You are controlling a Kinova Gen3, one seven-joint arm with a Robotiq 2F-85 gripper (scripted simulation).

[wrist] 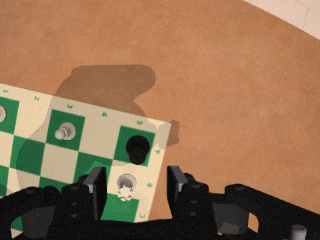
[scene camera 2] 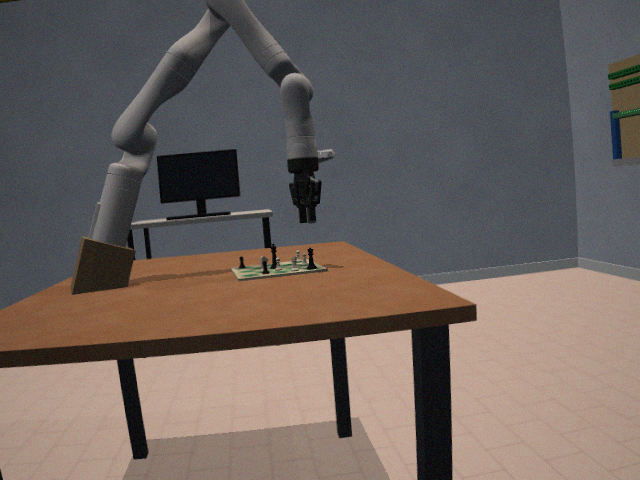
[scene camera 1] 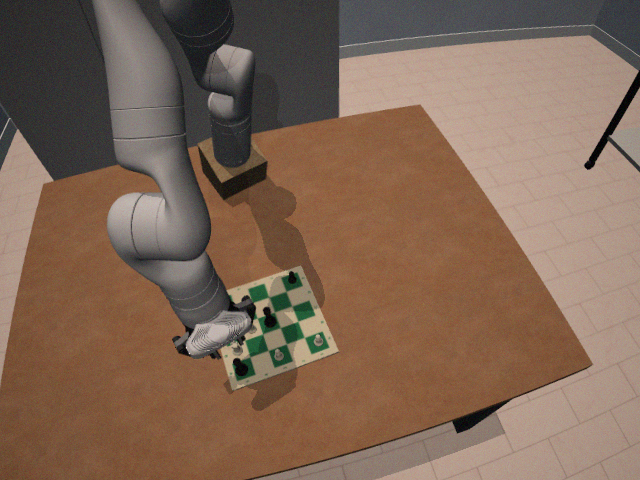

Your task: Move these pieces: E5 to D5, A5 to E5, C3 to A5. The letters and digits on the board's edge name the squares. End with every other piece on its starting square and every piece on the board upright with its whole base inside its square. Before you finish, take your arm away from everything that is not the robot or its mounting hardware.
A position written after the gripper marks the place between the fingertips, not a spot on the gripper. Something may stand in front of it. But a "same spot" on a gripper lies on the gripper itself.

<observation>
gripper: wrist; scene camera 2; scene camera 1 228, 347
same spot on gripper: [scene camera 2: 306, 215] = [wrist: 170, 210]
</observation>
